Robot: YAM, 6 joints.
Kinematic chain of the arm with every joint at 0, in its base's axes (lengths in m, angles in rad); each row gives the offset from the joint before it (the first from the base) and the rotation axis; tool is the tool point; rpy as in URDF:
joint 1: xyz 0 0 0.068 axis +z
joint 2: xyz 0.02 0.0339 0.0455 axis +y
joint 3: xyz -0.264 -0.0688 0 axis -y
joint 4: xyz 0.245 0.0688 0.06 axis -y
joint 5: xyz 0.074 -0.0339 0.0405 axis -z
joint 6: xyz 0.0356 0 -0.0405 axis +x
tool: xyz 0 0 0 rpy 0 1.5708 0
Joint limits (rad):
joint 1: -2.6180..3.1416
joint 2: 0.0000..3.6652
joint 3: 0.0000..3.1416
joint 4: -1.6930..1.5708
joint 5: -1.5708..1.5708
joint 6: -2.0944..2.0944
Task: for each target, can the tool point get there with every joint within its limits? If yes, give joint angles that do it. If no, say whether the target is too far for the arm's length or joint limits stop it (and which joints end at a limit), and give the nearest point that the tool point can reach.
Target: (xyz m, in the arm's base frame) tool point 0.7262 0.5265 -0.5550
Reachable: no: too far | nearest point 0.4270 0.3096 -0.2492 | short by 0.480 m
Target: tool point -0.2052 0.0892 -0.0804
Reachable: yes | joints 2.6428 2.5006 0.5703 0.5665 -0.5921 0.1385
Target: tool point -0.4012 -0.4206 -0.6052
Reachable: no: too far | nearest point -0.2948 -0.3090 -0.3333 | short by 0.313 m
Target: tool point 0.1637 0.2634 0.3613
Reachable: yes | joints 1.1251 1.5537 1.5288 -0.9613 1.2857 0.8172
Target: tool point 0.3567 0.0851 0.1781
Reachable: yes | joints 0.3268 1.9410 1.3004 -0.7241 1.2584 1.1034
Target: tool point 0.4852 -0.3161 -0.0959
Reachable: yes | joints -0.5403 3.2246 2.3173 0.5950 0.6473 -0.4596
